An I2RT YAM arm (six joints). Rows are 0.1 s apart.
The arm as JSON. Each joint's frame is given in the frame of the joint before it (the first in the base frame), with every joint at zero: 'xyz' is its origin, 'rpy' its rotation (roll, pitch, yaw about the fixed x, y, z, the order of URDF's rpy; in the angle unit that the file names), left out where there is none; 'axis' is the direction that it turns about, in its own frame. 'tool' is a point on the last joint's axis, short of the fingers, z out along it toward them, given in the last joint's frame.
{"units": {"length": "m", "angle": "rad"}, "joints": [
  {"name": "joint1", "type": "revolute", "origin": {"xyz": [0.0, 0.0, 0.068]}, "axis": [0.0, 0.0, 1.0]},
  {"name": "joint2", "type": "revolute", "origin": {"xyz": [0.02, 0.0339, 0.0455]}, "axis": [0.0, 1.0, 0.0]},
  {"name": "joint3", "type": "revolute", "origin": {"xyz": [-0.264, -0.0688, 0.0]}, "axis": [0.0, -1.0, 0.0]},
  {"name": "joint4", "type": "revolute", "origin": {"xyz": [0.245, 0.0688, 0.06]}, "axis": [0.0, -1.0, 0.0]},
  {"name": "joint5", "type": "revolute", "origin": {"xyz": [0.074, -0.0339, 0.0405]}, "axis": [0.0, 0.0, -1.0]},
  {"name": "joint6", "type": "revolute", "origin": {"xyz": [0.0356, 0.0, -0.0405]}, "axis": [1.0, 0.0, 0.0]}
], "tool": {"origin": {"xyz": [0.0, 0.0, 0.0], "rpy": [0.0, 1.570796, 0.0]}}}
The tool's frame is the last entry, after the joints.
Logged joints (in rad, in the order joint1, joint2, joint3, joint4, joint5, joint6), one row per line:
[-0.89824 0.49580 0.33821 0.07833 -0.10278 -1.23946]
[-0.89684 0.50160 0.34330 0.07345 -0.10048 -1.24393]
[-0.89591 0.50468 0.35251 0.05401 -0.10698 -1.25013]
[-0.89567 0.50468 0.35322 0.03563 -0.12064 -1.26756]
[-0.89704 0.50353 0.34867 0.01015 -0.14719 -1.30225]
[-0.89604 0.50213 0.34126 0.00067 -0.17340 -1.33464]
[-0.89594 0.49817 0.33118 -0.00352 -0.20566 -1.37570]
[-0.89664 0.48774 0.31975 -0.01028 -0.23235 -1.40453]
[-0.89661 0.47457 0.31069 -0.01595 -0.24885 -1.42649]
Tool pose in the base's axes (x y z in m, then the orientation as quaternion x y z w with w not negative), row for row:
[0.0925 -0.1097 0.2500 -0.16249 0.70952 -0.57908 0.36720]
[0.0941 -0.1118 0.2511 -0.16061 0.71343 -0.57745 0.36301]
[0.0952 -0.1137 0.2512 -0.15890 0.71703 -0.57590 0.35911]
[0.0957 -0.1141 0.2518 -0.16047 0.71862 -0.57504 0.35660]
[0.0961 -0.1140 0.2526 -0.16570 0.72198 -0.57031 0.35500]
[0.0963 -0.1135 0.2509 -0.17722 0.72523 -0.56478 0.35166]
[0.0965 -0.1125 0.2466 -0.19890 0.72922 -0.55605 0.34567]
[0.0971 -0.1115 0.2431 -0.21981 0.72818 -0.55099 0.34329]
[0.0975 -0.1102 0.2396 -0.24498 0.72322 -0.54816 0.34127]
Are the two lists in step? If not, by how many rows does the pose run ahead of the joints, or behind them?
The pose runs 2 rows behind the joints: the pose in row i belongs to the joints in row i - 2.
